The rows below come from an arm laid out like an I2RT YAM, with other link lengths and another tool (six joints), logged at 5 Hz.
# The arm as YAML. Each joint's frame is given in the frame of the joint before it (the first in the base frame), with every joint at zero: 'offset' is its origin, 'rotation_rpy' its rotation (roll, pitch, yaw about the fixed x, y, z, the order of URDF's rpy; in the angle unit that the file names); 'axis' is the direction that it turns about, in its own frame. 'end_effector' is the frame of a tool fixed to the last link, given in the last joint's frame.
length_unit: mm
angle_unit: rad
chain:
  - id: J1
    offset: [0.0, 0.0, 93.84]
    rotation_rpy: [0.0, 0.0, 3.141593]
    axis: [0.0, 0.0, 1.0]
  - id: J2
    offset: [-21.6, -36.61, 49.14]
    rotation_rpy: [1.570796, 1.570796, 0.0]
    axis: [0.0, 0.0, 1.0]
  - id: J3
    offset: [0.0, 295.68, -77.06]
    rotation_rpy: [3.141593, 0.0, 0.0]
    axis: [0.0, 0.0, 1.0]
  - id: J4
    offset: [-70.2, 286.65, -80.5]
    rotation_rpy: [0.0, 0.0, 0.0]
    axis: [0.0, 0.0, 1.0]
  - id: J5
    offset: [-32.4, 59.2, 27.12]
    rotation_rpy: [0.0, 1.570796, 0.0]
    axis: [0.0, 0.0, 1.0]
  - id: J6
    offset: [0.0, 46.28, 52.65]
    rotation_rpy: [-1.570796, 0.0, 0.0]
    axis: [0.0, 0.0, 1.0]
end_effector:
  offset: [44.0, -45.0, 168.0]
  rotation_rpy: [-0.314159, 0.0, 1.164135]
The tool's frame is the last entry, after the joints.
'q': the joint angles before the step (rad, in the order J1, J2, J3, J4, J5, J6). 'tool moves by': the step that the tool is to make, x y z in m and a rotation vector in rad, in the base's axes. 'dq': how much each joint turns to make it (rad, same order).
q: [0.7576 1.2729 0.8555 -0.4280 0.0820 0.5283]
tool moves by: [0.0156 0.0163 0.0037 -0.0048 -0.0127 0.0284]
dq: [-0.0019 0.0796 0.0701 0.0178 -0.0111 -0.0308]
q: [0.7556 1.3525 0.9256 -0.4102 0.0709 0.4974]
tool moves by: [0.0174 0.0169 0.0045 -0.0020 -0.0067 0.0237]
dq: [-0.0057 0.0838 0.0833 0.0057 -0.0153 -0.0259]
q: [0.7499 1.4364 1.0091 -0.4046 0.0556 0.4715]
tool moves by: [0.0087 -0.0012 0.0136 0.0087 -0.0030 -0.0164]
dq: [-0.0179 0.0024 0.0437 -0.0333 -0.0043 0.0018]
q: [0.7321 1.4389 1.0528 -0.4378 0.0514 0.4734]
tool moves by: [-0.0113 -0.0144 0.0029 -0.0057 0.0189 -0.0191]
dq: [-0.0074 -0.0545 -0.0276 -0.0455 0.0017 0.0143]
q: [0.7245 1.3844 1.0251 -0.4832 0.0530 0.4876]
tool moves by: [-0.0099 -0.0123 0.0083 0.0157 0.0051 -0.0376]
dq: [-0.0012 -0.0689 -0.0312 -0.0333 0.0130 0.0372]
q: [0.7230 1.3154 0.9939 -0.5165 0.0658 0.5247]
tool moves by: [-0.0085 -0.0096 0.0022 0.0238 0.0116 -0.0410]
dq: [-0.0018 -0.0578 -0.0416 -0.0124 0.0073 0.0463]
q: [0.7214 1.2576 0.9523 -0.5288 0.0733 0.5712]
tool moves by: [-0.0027 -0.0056 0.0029 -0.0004 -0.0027 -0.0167]
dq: [0.0009 -0.0253 -0.0079 -0.0166 0.0134 0.0117]
